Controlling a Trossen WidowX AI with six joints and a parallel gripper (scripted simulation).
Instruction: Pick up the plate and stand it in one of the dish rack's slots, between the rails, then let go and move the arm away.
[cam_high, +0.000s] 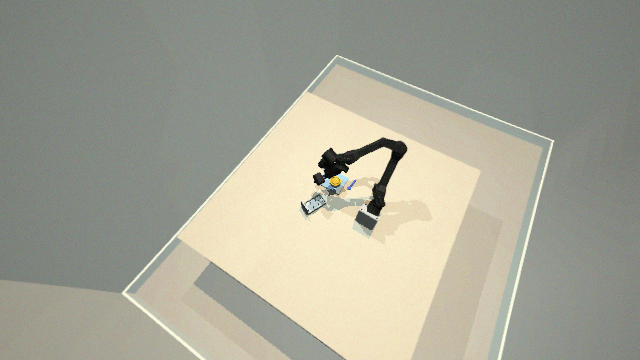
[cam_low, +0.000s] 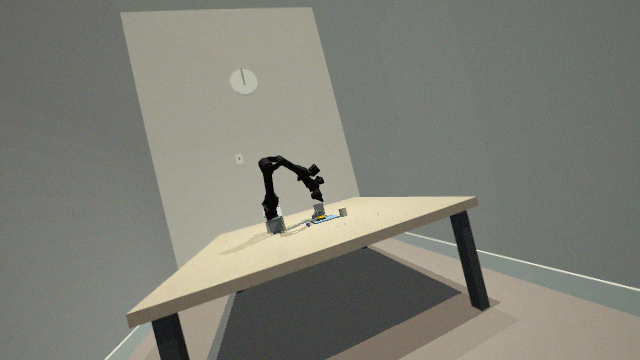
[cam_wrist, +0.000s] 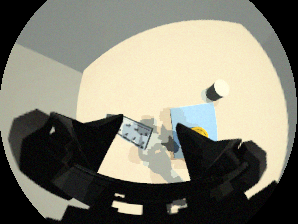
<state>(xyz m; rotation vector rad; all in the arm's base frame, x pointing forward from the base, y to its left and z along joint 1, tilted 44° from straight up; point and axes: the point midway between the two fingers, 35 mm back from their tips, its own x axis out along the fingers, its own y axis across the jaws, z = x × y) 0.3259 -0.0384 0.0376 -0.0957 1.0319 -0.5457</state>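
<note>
Right now my gripper tip is 7 cm past the yellow plate, 8 cm to the left of it and 10 cm above it. Also, from my gripper tip: blue utensil (17 cm behind, 10 cm to the right, 12 cm below); then light blue mat (5 cm behind, 9 cm to the right, 12 cm below); then grey dish rack (2 cm behind, 11 cm to the left, 10 cm below).
</note>
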